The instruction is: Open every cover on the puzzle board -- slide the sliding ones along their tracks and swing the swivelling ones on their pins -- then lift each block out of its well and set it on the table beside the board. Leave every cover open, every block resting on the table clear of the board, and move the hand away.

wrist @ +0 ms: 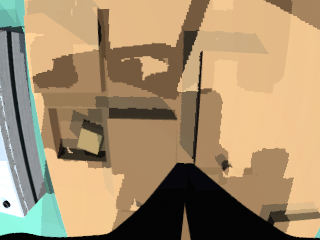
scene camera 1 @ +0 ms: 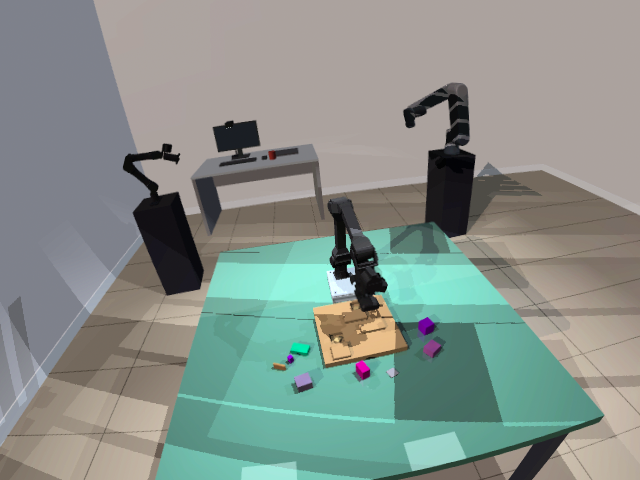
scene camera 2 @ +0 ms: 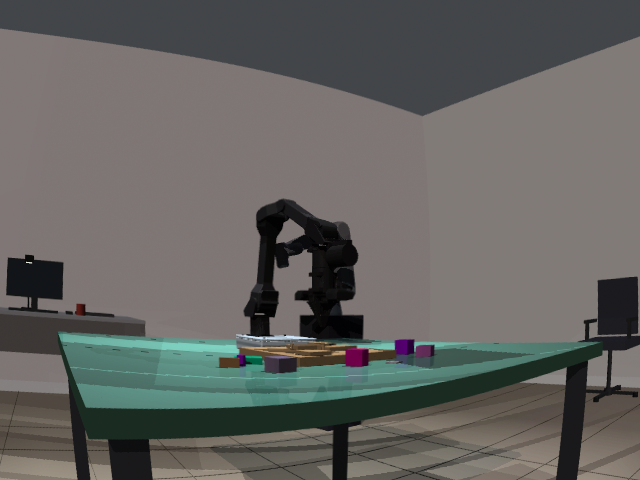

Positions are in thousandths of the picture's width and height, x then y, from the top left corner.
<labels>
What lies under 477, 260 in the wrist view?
A tan puzzle board.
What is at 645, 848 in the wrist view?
My gripper.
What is my gripper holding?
Nothing.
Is my gripper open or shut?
Shut.
</labels>
